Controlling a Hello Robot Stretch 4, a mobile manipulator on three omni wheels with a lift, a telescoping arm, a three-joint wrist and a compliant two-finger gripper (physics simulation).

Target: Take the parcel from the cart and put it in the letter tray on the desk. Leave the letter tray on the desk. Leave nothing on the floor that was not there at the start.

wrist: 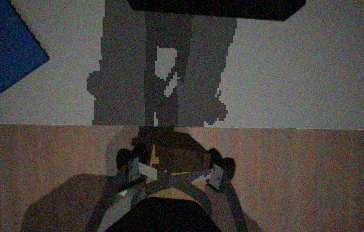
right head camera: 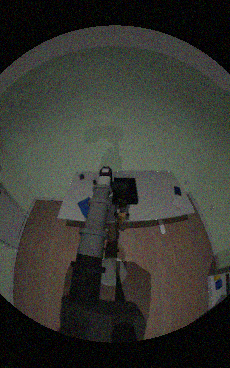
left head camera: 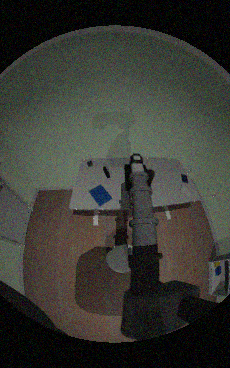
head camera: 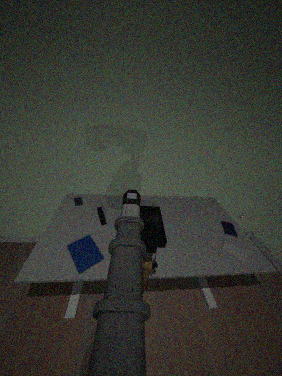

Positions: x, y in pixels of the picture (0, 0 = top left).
Scene:
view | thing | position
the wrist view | gripper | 176, 159
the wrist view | tan parcel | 174, 152
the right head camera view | white desk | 155, 192
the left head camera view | white desk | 88, 177

